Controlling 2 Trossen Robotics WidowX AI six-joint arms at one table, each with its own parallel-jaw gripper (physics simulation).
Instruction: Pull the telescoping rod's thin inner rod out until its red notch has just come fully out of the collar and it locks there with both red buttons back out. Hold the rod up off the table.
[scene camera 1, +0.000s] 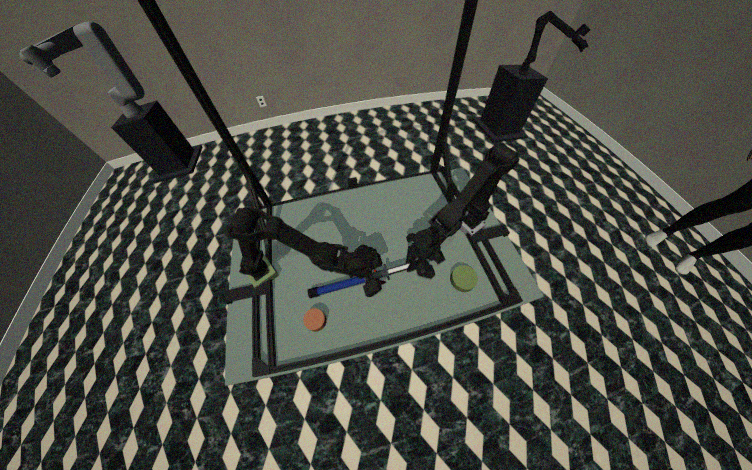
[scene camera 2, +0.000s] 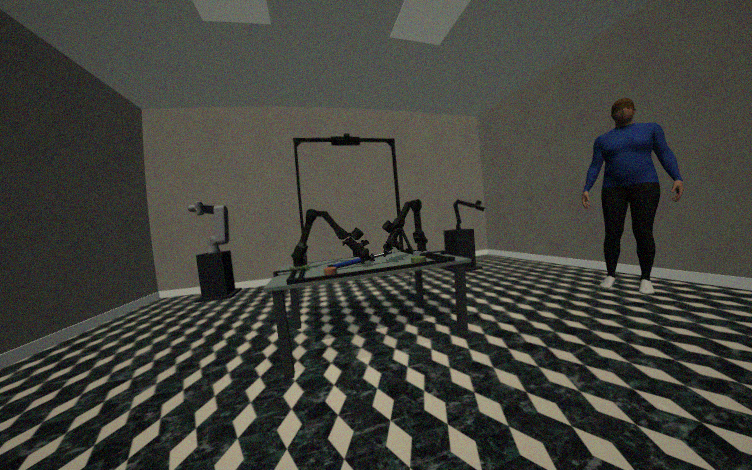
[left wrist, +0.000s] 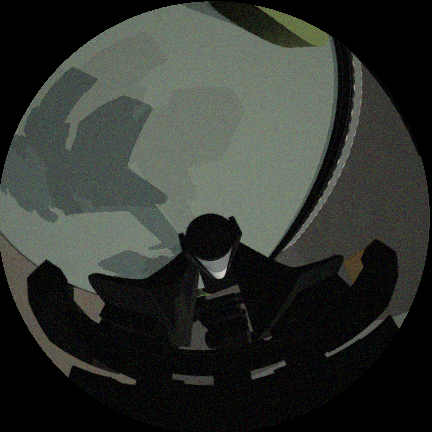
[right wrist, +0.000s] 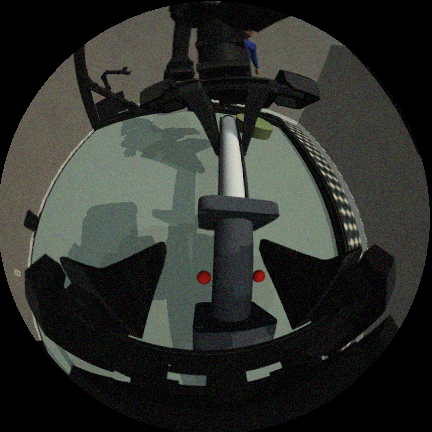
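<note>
The telescoping rod has a blue outer tube (scene camera 1: 337, 285) (scene camera 2: 348, 262), a grey collar (scene camera 1: 376, 274) (right wrist: 233, 257) and a thin white inner rod (scene camera 1: 397, 269) (right wrist: 231, 160). My right gripper (scene camera 1: 373, 276) (right wrist: 212, 246) (scene camera 2: 364, 254) is open, with one finger on each side of the collar and not touching it. Both red buttons (right wrist: 203, 276) (right wrist: 258, 275) stand out from the collar. My left gripper (scene camera 1: 421, 263) (left wrist: 213, 244) (scene camera 2: 393, 244) is shut on the inner rod's end, by its black cap (left wrist: 210, 236). The collar hangs a little above the table.
An orange disc (scene camera 1: 314, 319) (scene camera 2: 329, 270) lies at the front left of the table and a green disc (scene camera 1: 464, 277) (right wrist: 257, 127) at the right. Black frame posts (scene camera 1: 449, 93) rise at the back. A person in blue (scene camera 2: 600, 186) stands far right.
</note>
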